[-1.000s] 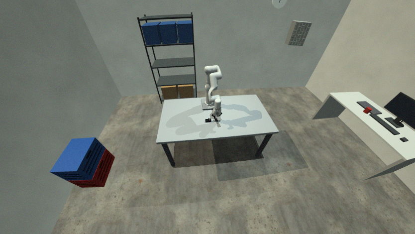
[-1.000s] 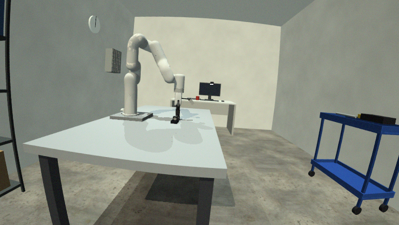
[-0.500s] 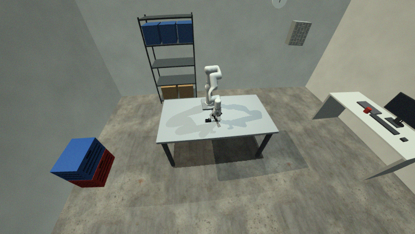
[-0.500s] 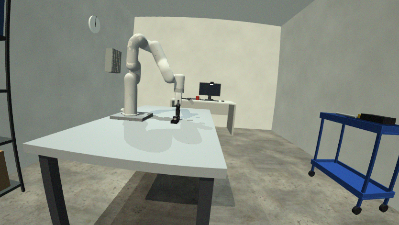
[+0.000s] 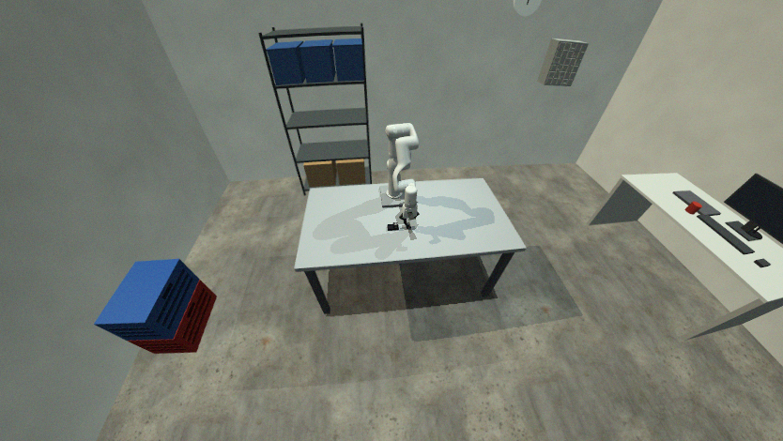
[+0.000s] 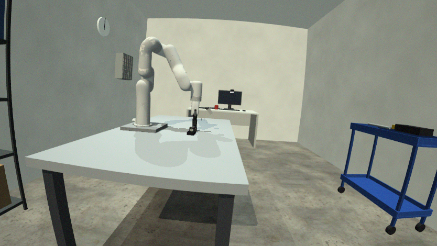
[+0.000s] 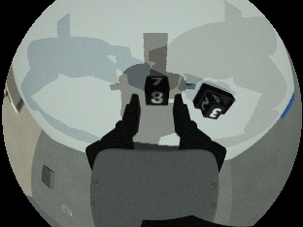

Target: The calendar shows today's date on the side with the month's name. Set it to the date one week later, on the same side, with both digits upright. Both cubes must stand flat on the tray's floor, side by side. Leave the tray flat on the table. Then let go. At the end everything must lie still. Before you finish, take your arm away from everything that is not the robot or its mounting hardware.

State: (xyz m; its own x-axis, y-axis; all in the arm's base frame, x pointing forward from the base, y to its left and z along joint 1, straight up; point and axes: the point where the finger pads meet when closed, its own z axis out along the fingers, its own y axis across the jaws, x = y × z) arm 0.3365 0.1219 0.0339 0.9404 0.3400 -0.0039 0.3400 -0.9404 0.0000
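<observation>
Right now the cube is 4 cm below my hand.
</observation>
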